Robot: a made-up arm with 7 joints. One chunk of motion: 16 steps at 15 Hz.
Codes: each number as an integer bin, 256 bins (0 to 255) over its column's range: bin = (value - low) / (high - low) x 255, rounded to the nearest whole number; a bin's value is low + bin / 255 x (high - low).
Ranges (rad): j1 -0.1..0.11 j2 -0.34..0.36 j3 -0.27..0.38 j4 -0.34..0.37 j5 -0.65..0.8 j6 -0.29..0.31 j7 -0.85..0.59
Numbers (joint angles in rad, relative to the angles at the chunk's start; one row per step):
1: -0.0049 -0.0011 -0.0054 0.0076 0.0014 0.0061 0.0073
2: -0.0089 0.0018 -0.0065 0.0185 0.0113 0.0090 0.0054
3: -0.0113 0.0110 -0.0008 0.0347 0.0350 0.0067 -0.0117
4: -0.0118 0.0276 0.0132 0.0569 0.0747 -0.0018 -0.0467
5: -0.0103 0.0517 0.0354 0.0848 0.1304 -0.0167 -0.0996
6: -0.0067 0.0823 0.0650 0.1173 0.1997 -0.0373 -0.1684
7: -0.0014 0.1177 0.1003 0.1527 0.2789 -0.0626 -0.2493
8: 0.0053 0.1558 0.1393 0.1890 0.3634 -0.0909 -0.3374
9: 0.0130 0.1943 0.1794 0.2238 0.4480 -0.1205 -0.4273
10: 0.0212 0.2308 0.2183 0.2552 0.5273 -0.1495 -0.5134
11: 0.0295 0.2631 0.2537 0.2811 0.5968 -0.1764 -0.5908
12: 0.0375 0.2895 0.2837 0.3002 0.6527 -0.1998 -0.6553
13: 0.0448 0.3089 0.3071 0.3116 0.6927 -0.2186 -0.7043
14: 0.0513 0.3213 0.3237 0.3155 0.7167 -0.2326 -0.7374
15: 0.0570 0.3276 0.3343 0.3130 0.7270 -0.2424 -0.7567
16: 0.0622 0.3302 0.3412 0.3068 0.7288 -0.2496 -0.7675
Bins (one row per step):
1: 115 123 104 125 115 126 152
2: 111 125 103 129 116 127 151
3: 108 128 106 135 120 126 148
4: 107 134 111 143 127 122 142
5: 109 143 120 153 137 116 133
6: 113 154 131 164 149 107 121
7: 120 167 145 177 163 97 106
8: 128 181 161 190 178 85 91
9: 137 195 176 202 193 72 75
10: 147 208 192 214 207 60 60
11: 157 220 205 223 219 48 46
12: 167 229 217 230 229 38 34
13: 176 236 226 234 236 30 26
14: 184 241 233 235 240 24 20
15: 191 243 237 235 242 20 17
16: 197 244 240 232 242 17 15

